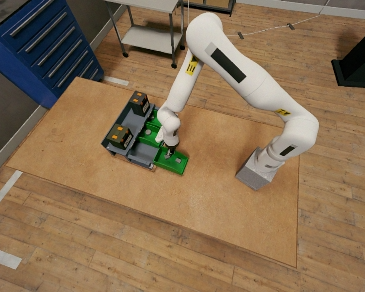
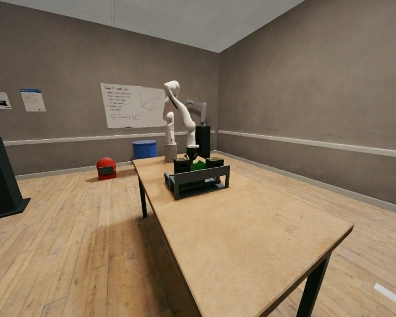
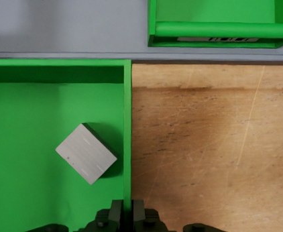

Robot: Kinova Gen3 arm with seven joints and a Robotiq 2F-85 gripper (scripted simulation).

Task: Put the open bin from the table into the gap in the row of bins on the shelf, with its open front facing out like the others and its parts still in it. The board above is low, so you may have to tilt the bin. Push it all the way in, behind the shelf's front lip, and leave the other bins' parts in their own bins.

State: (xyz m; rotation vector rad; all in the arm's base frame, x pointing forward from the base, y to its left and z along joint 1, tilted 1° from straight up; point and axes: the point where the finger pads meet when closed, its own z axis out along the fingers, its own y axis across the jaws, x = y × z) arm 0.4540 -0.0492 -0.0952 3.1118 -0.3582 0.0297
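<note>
Now: hand 40 mm short of the grey part, 20 mm to the right of it and 60 mm above it. Round my hand: grey shelf 200 mm ahead, 110 mm to the right, 30 mm below.
</note>
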